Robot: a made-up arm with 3 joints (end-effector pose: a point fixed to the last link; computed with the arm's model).
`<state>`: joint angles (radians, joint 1 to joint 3).
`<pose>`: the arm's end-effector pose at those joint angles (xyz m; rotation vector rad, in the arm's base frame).
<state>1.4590 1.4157 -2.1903</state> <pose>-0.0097 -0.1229 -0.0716 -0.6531 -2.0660 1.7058</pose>
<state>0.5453 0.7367 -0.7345</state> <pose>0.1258 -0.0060 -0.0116 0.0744 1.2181 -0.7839</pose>
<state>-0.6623 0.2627 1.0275</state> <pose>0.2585 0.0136 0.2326 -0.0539 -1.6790 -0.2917</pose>
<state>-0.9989 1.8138 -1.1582</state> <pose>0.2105 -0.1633 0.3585 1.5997 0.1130 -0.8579</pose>
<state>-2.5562 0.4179 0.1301</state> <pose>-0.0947 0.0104 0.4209 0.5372 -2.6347 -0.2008</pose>
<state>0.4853 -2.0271 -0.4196</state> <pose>-0.1098 -0.1728 0.1112 0.0681 0.5651 2.0735</pose>
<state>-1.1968 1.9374 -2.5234</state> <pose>0.1143 -0.2204 0.3973 1.9563 0.8637 0.5823</pose>
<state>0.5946 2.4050 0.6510</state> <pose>0.0478 -0.2905 -0.0049 -1.4030 -0.0262 -1.9536</pose>
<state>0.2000 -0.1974 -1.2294</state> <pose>0.0509 0.0410 0.0974 -0.1059 1.4244 0.1873</pose>
